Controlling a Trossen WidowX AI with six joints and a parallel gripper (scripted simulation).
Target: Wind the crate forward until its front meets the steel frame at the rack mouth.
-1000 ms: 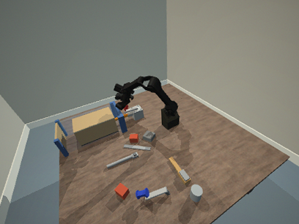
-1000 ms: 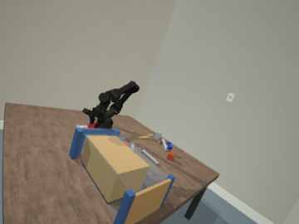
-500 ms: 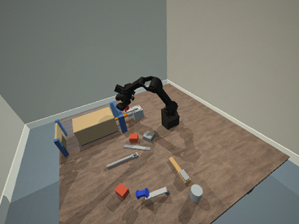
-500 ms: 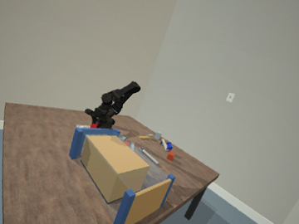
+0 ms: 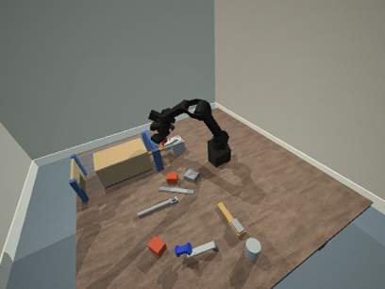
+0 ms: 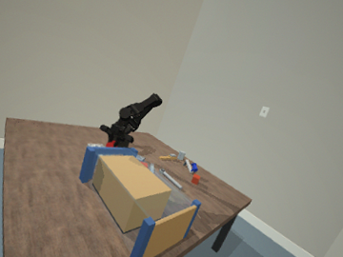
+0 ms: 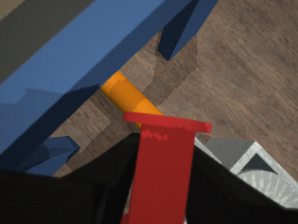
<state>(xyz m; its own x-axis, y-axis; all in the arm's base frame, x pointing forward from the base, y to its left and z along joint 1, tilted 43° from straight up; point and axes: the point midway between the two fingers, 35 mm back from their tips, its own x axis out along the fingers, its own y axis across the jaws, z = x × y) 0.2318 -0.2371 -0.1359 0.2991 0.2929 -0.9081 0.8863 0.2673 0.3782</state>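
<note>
Now: gripper tip 4 cm past the red-gripped winch handle, 1 cm to the right of it and 3 cm above it. The rest, counted from my gripper tip: blue frame: 5 cm ahead, 2 cm to the right, 3 cm below; then red handle knob: 1 cm behind, 1 cm to the left; then grey winch: 12 cm behind, 10 cm below.
</note>
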